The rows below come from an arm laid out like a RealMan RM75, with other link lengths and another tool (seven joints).
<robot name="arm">
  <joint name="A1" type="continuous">
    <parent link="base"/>
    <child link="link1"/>
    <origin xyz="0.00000 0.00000 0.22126" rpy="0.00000 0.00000 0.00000"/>
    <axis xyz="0 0 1"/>
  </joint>
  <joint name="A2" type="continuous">
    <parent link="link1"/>
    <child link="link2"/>
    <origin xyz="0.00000 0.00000 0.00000" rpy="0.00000 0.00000 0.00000"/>
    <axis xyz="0 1 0"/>
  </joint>
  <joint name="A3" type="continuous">
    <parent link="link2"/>
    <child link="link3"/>
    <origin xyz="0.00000 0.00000 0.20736" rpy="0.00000 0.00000 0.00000"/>
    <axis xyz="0 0 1"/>
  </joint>
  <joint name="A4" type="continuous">
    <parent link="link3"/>
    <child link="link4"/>
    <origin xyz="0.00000 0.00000 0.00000" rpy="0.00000 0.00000 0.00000"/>
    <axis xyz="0 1 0"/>
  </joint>
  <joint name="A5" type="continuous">
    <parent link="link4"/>
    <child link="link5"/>
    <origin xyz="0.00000 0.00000 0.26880" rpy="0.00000 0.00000 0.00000"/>
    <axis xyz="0 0 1"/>
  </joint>
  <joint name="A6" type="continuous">
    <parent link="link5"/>
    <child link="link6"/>
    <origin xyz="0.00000 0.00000 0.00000" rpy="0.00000 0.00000 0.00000"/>
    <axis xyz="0 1 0"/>
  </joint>
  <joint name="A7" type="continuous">
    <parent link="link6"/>
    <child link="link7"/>
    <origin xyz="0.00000 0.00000 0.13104" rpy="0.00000 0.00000 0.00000"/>
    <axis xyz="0 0 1"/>
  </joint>
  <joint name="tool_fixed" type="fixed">
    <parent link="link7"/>
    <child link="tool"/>
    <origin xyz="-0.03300 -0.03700 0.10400" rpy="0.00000 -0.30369 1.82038"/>
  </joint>
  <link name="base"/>
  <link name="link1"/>
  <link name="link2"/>
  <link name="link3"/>
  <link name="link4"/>
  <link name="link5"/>
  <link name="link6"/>
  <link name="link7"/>
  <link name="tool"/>
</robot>
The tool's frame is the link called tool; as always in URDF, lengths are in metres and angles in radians. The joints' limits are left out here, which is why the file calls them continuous.
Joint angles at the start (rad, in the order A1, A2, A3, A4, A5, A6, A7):
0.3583, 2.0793, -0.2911, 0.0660, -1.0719, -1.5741, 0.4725
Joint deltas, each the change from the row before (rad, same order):
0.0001, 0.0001, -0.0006, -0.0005, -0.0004, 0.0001, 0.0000
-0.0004, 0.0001, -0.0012, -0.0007, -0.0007, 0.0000, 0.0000
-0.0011, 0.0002, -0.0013, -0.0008, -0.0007, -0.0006, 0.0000
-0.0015, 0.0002, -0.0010, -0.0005, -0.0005, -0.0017, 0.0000
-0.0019, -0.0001, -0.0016, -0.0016, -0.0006, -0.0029, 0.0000
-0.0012, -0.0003, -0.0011, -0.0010, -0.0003, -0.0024, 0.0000
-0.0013, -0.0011, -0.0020, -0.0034, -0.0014, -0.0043, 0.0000
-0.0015, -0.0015, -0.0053, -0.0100, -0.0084, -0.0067, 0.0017
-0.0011, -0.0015, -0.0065, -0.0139, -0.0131, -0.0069, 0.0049
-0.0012, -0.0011, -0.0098, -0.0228, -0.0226, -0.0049, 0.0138
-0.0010, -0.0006, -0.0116, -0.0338, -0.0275, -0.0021, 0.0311
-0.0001, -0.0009, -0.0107, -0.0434, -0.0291, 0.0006, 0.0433
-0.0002, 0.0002, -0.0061, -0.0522, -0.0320, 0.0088, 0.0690
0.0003, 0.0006, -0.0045, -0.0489, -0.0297, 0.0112, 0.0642
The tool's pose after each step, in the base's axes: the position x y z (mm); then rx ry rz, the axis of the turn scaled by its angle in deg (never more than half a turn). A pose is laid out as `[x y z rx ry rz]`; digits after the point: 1 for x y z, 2 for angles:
[346.9 359.8 60.1 -7.25 103.92 131.20]
[346.7 359.8 59.9 -7.37 103.98 131.14]
[346.7 359.5 59.7 -7.48 104.03 131.09]
[346.7 358.9 59.7 -7.57 104.03 131.09]
[346.5 358.2 60.2 -7.81 103.97 131.14]
[346.4 357.8 60.6 -7.99 103.91 131.21]
[345.7 357.4 62.0 -8.55 103.76 131.34]
[343.1 357.8 63.7 -10.11 103.87 131.41]
[339.6 358.8 65.3 -12.11 104.27 131.41]
[334.9 361.0 66.1 -14.80 105.44 131.10]
[330.0 364.7 67.7 -17.56 107.38 130.71]
[325.3 369.7 71.2 -20.31 109.56 130.24]
[323.0 376.2 75.5 -21.75 112.71 129.54]
[321.4 382.5 79.4 -22.80 115.59 128.52]

